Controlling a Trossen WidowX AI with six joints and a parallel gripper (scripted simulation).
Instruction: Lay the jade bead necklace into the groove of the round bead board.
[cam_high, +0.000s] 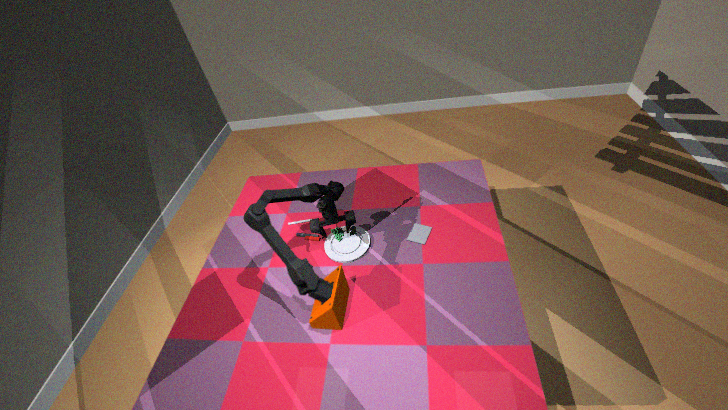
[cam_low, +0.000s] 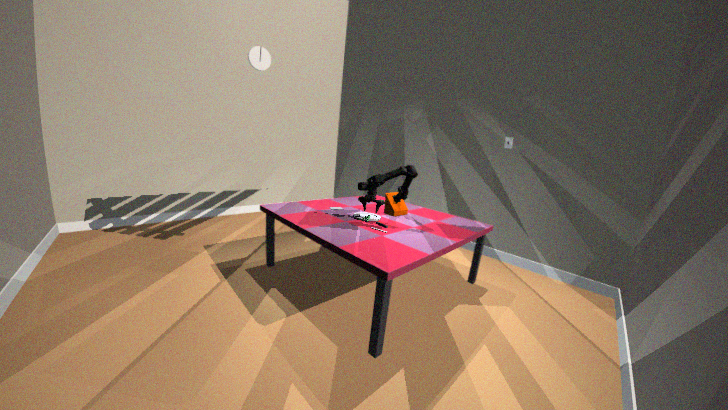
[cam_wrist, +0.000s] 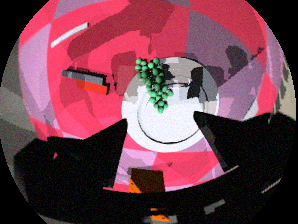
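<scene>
The round white bead board is 4 cm to the right of my gripper tip, 4 cm below it and 1 cm behind it. Also, from my gripper tip: red-handled tool (14 cm to the left, 4 cm below, 4 cm ahead); then flat grey pad (35 cm to the right, 5 cm below, 2 cm ahead); then thin white rod (21 cm to the left, 14 cm ahead, 5 cm below).
</scene>
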